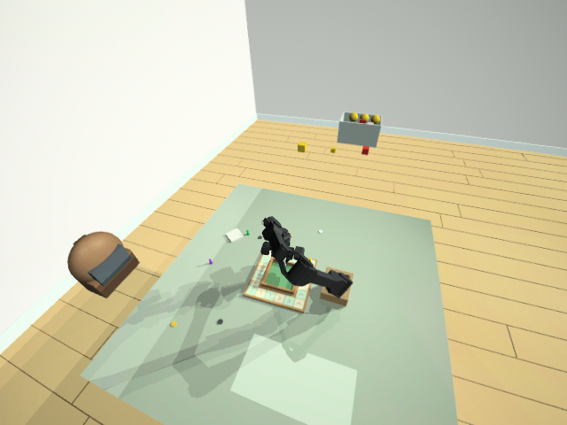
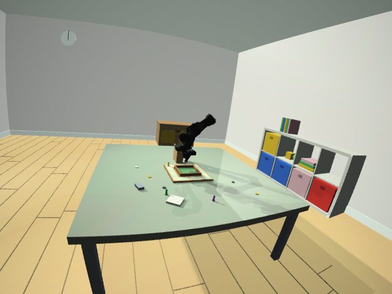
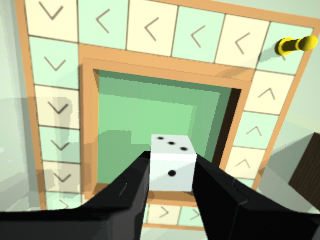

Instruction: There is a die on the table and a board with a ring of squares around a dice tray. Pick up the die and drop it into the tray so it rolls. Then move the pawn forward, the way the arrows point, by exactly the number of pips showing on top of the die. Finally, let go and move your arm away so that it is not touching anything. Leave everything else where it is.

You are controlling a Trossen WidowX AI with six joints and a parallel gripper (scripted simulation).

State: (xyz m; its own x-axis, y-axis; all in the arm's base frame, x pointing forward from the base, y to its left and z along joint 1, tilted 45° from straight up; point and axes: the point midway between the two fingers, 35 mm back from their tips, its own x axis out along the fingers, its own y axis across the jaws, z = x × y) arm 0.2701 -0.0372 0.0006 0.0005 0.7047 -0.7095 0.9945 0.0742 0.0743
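My gripper tip is now 110 mm past the yellow pawn, 90 mm to the left of it and 70 mm above it. From my gripper tip the other things lie so: white die: right at my gripper tip; green pawn: 280 mm ahead, 190 mm to the right, 80 mm below; green tray: 20 mm to the left, 90 mm below.
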